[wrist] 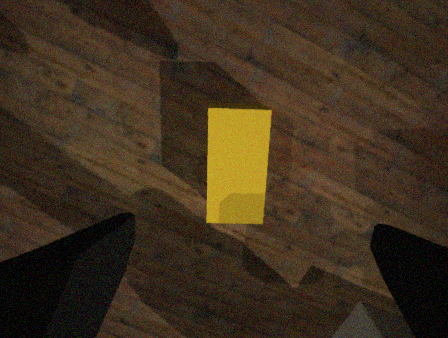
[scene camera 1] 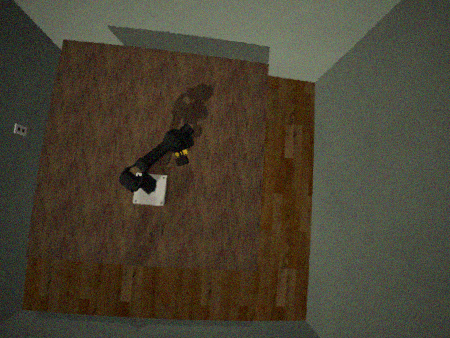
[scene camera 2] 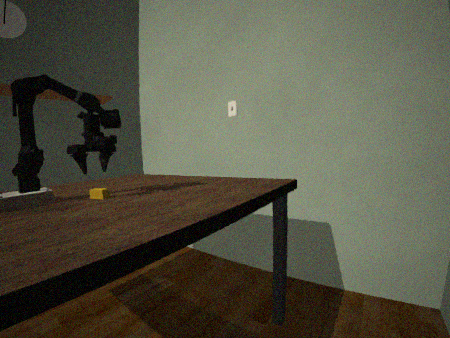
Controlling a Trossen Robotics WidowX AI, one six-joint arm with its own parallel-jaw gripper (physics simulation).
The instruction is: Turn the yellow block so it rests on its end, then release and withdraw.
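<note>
The yellow block (scene camera 1: 178, 155) (scene camera 2: 98, 194) (wrist: 237, 160) lies flat on its side on the table (scene camera 1: 220, 210) (scene camera 2: 165, 210). In the wrist view its long side runs up and down the picture, ahead of the fingers and between their lines. My gripper (scene camera 2: 95, 172) (wrist: 255, 230) is open and empty. It points down and hangs well above the block, not touching it. In scene camera 1 dark parts of the arm hide some of the block.
The arm's white base plate (scene camera 1: 159, 196) (scene camera 2: 40, 194) sits on the table beside the block, and a pale corner (wrist: 359, 324) shows low in the wrist view. The table's dark edge (scene camera 2: 165, 243) runs along the near side. A wall stands behind the table.
</note>
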